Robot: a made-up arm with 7 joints. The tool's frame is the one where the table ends. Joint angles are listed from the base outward.
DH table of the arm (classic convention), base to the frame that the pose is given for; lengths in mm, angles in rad. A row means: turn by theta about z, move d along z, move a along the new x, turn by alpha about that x. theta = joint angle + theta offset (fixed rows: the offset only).
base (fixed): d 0  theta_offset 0  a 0  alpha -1.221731
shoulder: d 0  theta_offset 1.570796  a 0  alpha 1.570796
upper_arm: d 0  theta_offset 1.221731  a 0  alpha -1.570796
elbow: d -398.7  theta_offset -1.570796  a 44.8  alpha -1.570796
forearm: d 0  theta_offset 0  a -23.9  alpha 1.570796
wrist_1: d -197.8  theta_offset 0  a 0  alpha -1.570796
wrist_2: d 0  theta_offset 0  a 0  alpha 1.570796
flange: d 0  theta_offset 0  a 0  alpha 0
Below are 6 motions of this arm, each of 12 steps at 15 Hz.
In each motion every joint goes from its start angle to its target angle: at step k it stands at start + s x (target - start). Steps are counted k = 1, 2, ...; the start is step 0. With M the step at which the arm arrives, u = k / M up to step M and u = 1 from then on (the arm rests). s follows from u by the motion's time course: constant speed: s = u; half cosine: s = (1 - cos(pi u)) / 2; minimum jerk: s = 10 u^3 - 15 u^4 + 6 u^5.
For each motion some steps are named. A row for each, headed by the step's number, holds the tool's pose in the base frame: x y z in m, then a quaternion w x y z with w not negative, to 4 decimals.
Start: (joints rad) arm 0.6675 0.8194 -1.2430 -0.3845 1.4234 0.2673 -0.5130
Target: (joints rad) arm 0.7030 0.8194 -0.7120 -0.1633 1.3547 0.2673 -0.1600
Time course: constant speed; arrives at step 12
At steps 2, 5, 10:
2: -0.3244 0.3427 -0.3699 0.9004 0.1586 0.4029 -0.0436
5: -0.3217 0.3548 -0.3618 0.8984 0.2173 0.3795 0.0417
10: -0.3221 0.3720 -0.3440 0.8717 0.3064 0.3341 0.1860

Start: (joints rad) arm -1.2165 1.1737 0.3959 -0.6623 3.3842 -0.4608 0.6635
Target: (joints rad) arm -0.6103 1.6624 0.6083 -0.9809 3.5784 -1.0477 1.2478
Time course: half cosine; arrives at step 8
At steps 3, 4, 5, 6, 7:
3: 0.2922 0.4745 0.1679 0.5116 0.7472 -0.0085 -0.4242
4: 0.2447 0.4905 0.1818 0.5549 0.7288 -0.0083 -0.4011
5: 0.2015 0.4959 0.2035 0.5905 0.7138 -0.0056 -0.3765
6: 0.1700 0.4923 0.2269 0.6152 0.7034 -0.0017 -0.3559
7: 0.1523 0.4860 0.2444 0.6292 0.6976 0.0019 -0.3427

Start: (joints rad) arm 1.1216 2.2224 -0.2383 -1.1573 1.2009 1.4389 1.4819
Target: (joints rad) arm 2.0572 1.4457 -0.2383 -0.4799 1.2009 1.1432 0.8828
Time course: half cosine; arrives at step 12
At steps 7, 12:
7: -0.1611 0.5580 0.0611 0.2986 0.7715 0.3663 0.4259
12: -0.3097 0.4648 0.2090 0.1459 0.7620 0.5178 0.3604

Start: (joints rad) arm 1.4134 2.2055 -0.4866 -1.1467 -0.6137 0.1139 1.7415
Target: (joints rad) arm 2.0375 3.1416 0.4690 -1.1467 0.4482 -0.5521 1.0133
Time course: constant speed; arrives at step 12
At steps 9, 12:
9: 0.3606 0.3360 -0.2351 0.8399 0.0247 0.0769 -0.5366
12: 0.3645 0.2117 -0.3472 0.8096 -0.2041 -0.0060 -0.5503

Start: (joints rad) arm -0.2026 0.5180 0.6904 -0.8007 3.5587 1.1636 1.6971
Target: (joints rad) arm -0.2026 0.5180 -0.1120 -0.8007 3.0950 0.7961 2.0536
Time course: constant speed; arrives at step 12
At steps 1, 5, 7, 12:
1: 0.2417 0.3472 -0.3955 0.3437 0.8279 -0.4363 -0.0776
5: 0.2640 0.3109 -0.4111 0.3717 0.7259 -0.5213 -0.2514
7: 0.2711 0.2915 -0.4206 0.3812 0.6656 -0.5470 -0.3353
12: 0.2761 0.2421 -0.4478 0.3881 0.5021 -0.5627 -0.5298

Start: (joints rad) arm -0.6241 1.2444 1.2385 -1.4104 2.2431 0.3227 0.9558
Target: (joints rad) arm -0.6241 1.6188 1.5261 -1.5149 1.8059 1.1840 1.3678
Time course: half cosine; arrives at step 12
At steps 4, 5, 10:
4: 0.0817 0.4740 0.1632 0.0572 -0.8302 -0.5538 0.0286
5: 0.0600 0.4694 0.1792 0.1094 -0.8175 -0.5651 0.0214
10: -0.0390 0.4320 0.2429 0.3101 -0.7255 -0.6108 0.0665

